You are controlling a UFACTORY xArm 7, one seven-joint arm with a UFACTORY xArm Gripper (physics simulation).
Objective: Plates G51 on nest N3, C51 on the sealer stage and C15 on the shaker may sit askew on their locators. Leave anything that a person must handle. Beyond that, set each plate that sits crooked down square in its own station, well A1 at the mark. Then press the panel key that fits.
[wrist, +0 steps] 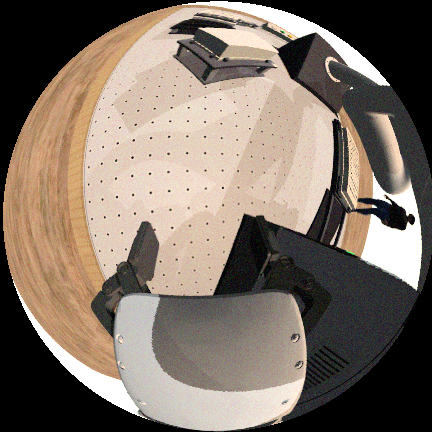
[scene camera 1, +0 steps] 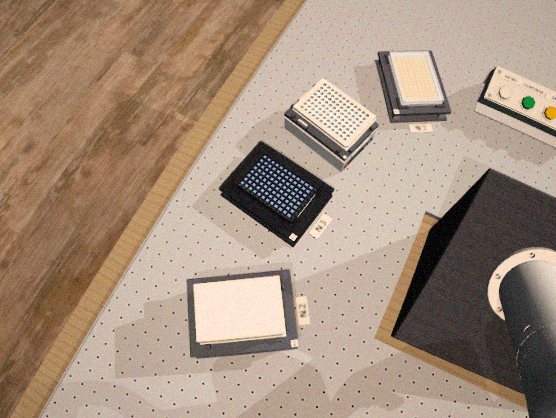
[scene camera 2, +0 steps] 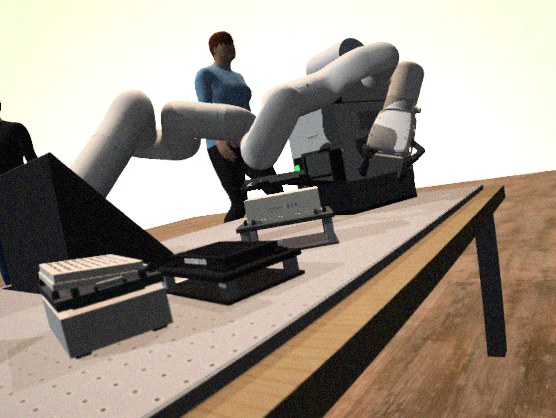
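Note:
My gripper (scene camera 2: 382,171) (wrist: 201,230) is open and empty, in front of the sealer (scene camera 2: 367,192) (wrist: 350,300) and above the bench. The black plate G51 (scene camera 1: 277,187) (scene camera 2: 230,251), with blue wells, lies on nest N3 (scene camera 1: 276,229). The cream plate C15 (scene camera 1: 335,112) (scene camera 2: 92,266) lies on the shaker (scene camera 1: 314,144) (scene camera 2: 115,317). The pale plate C51 (wrist: 352,172) lies on the dark sealer stage (wrist: 336,150) in the wrist view, far from my fingers. I cannot tell exactly how square these three sit. The key panel (scene camera 1: 516,98) shows partly, with white, green and amber keys.
A tall cream plate (scene camera 1: 240,310) (scene camera 2: 282,206) (wrist: 230,42) stands on nest N2 (scene camera 1: 240,349). A clear-rimmed plate (scene camera 1: 416,78) lies on nest N1 (scene camera 1: 385,90). The black wedge base (scene camera 1: 465,280) (scene camera 2: 30,220) carries the arm. Two people stand beyond the bench.

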